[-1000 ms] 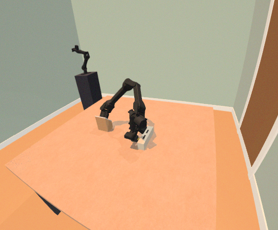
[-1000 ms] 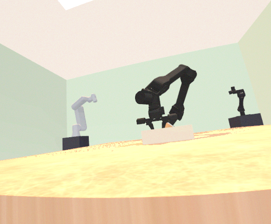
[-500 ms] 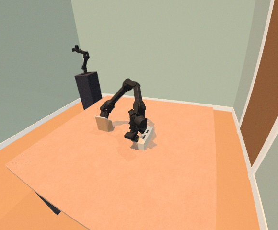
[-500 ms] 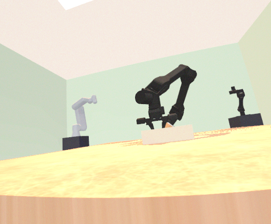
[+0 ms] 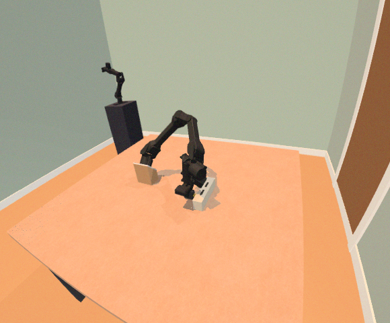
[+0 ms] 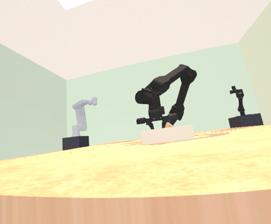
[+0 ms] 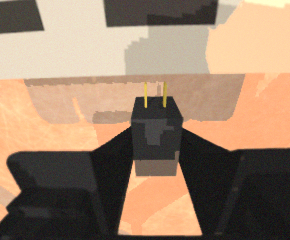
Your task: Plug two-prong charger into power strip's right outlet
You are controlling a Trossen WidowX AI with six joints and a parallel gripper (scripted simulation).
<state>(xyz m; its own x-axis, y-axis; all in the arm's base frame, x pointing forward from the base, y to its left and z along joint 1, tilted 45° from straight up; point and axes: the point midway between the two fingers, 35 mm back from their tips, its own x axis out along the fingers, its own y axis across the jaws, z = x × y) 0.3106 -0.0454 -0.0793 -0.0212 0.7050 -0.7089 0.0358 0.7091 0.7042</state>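
The black charger lies 20 mm ahead of my gripper tip and 10 mm above it.
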